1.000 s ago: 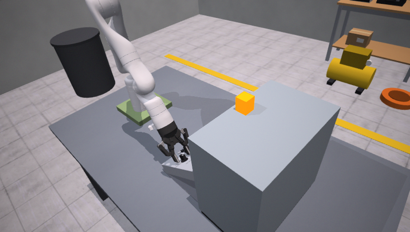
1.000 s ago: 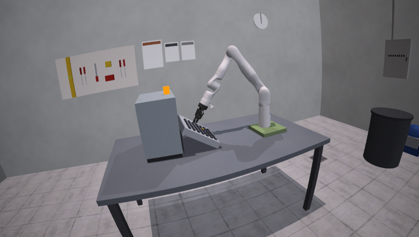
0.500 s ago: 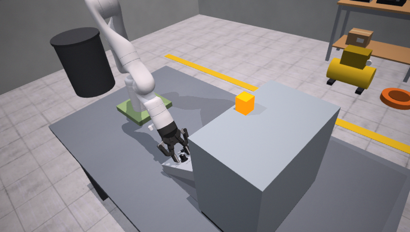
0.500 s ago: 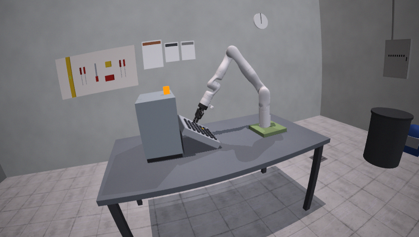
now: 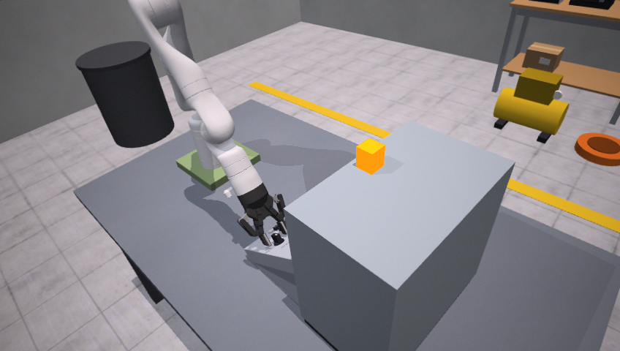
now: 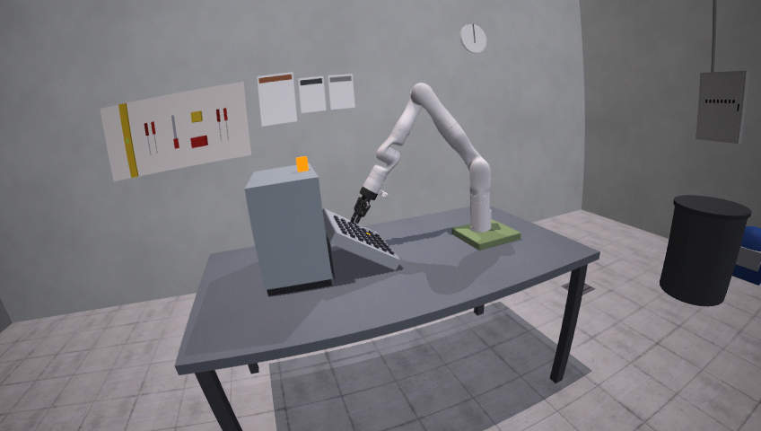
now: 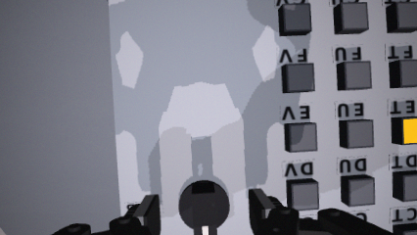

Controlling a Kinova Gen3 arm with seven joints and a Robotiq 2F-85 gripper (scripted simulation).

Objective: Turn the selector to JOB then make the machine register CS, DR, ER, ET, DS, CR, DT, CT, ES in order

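Right now my hand is 1 cm short of the black selector knob and 1 cm above it. From my hand the other things lie so: sloped key panel (4 cm ahead, 11 cm to the left, 6 cm below).
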